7 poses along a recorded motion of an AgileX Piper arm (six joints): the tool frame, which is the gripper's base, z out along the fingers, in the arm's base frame.
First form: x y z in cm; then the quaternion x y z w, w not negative.
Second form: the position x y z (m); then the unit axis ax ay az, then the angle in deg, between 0 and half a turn. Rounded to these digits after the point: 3 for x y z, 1 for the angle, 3 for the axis.
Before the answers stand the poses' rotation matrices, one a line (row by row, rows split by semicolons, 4 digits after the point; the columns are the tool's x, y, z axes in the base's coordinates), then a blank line. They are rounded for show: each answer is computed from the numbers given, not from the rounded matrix.
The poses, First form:
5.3 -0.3 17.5 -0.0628 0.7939 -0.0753 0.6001
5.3 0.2 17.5 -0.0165 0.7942 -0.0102 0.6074
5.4 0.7 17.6 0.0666 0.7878 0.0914 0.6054
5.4 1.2 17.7 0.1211 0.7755 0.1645 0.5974
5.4 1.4 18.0 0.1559 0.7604 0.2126 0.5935
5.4 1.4 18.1 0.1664 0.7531 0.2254 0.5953
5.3 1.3 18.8 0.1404 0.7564 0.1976 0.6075
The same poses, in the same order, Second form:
-0.2719 -0.0093 0.9623; -0.1901 0.9808 -0.0442; -0.9434 -0.1949 -0.2684
-0.2616 -0.0138 0.9651; -0.0386 0.9992 0.0038; -0.9644 -0.0362 -0.2620
-0.2581 -0.0057 0.9661; 0.2156 0.9744 0.0634; -0.9418 0.2247 -0.2502
-0.2569 -0.0087 0.9664; 0.3844 0.9166 0.1104; -0.8867 0.3998 -0.2321
-0.2469 -0.0153 0.9689; 0.4895 0.8610 0.1383; -0.8363 0.5084 -0.2051
-0.2359 -0.0177 0.9716; 0.5190 0.8430 0.1414; -0.8216 0.5376 -0.1897
-0.2224 -0.0277 0.9746; 0.4525 0.8825 0.1283; -0.8636 0.4695 -0.1838

0.053 -0.003 0.175 -0.079 0.992 -0.094 106.2
0.053 0.002 0.175 -0.021 1.000 -0.013 105.2
0.054 0.007 0.176 0.084 0.990 0.115 105.5
0.054 0.012 0.177 0.151 0.967 0.205 106.6
0.054 0.014 0.180 0.194 0.945 0.264 107.2
0.054 0.014 0.181 0.207 0.937 0.281 106.9
0.053 0.013 0.188 0.177 0.952 0.249 105.2

